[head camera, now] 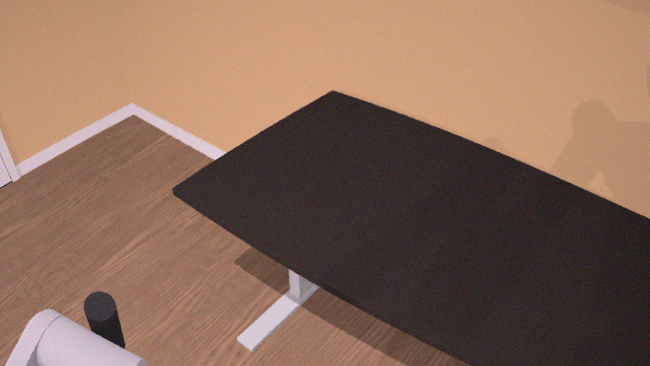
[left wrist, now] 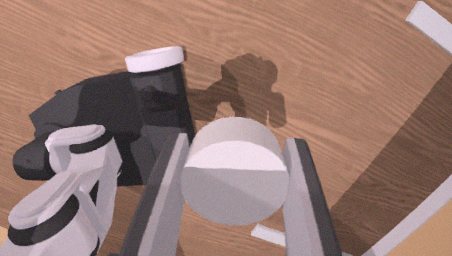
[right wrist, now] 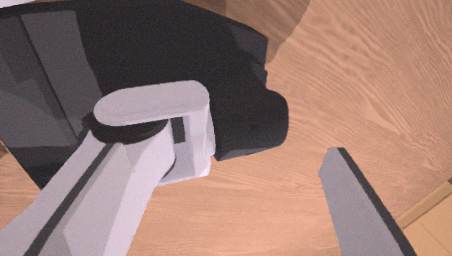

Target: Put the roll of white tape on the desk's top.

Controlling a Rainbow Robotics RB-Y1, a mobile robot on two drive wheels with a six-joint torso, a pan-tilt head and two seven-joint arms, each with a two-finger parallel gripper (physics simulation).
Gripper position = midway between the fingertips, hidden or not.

In view: the left gripper [left wrist: 235,149], the right gripper [right wrist: 225,158], a roll of white tape [left wrist: 234,174] and a desk [head camera: 464,248].
The head camera view misses the roll of white tape: it is out of frame. The right wrist view misses the roll of white tape: it is out of frame.
